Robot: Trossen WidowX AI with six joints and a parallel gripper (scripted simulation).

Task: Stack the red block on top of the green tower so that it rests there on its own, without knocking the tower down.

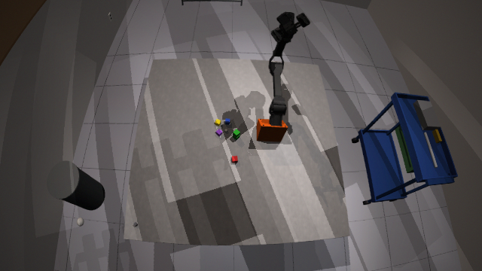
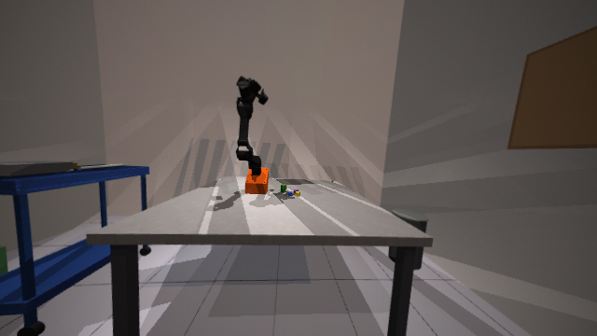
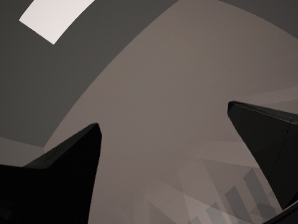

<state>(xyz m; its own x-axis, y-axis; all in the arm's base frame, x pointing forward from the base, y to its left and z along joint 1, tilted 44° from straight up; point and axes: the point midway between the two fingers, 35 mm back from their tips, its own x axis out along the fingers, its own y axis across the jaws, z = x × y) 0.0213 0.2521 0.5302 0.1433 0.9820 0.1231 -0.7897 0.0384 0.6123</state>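
The red block is 20 cm ahead of my gripper tip, 33 cm to the left of it and 72 cm below it. The rest, counted from my gripper tip: purple block (30 cm ahead, 16 cm to the left, 72 cm below); then blue block (25 cm ahead, 8 cm to the left, 72 cm below); then yellow block (31 cm ahead, 9 cm to the left, 72 cm below).
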